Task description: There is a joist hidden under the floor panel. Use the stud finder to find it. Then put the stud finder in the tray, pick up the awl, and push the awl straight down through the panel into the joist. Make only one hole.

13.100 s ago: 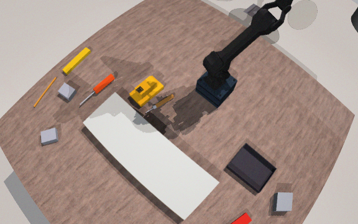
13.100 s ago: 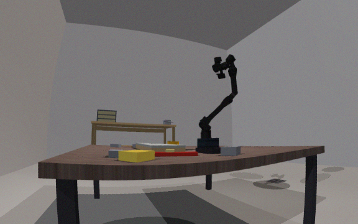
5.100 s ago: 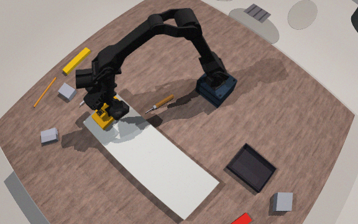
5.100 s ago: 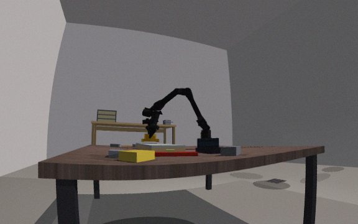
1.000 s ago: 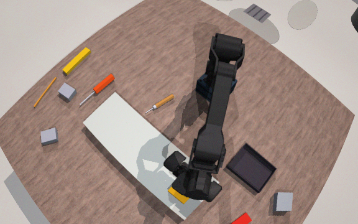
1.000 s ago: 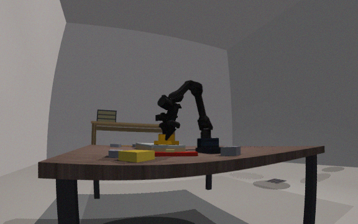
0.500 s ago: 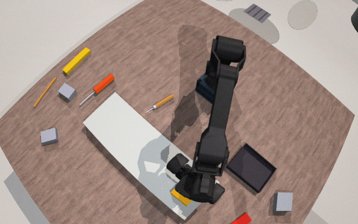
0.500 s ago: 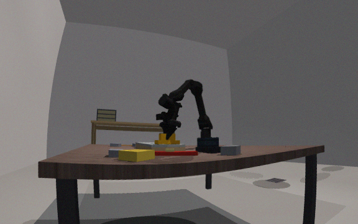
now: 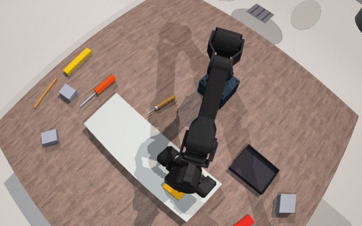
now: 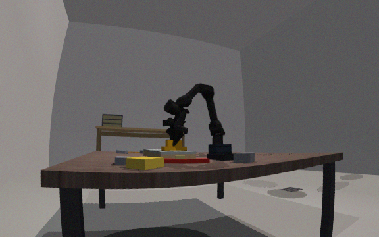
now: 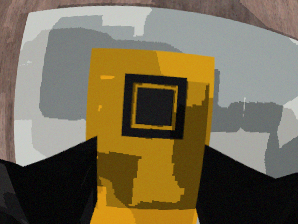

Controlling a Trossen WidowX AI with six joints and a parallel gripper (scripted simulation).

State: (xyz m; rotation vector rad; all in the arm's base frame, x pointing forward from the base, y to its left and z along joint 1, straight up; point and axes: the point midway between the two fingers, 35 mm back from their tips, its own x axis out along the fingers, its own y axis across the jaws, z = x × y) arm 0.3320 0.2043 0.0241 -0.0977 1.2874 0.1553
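Now: gripper tip 24 cm past the dark tray, 14 cm to the right of it and 5 cm above it. From my gripper tip the other things lie so: red piece: 26 cm to the left, 5 cm below, 1 cm ahead; square indicator: 3 cm above, 2 cm ahead; yellow stud finder: 2 cm above, 1 cm ahead.
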